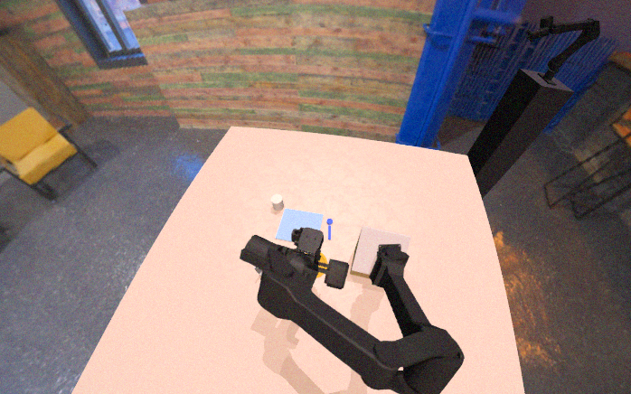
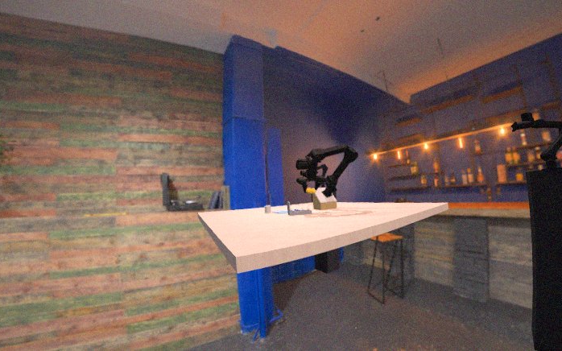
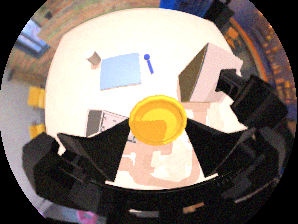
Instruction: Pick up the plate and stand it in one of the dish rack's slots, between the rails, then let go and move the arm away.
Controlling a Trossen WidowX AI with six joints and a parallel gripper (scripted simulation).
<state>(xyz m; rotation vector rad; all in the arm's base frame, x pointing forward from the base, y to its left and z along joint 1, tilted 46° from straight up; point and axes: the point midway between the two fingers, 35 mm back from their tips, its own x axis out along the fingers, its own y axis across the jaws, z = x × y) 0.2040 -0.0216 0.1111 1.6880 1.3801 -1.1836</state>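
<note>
Right now my gripper tip is 11 cm short of the grey dish rack, 1 cm to the right of it and 11 cm above it. Also, from my gripper tip: light blue mat: 7 cm ahead, 18 cm to the right, 13 cm below; then yellow plate: 1 cm above; then blue utensil: 3 cm behind, 19 cm to the right, 13 cm below.
</note>
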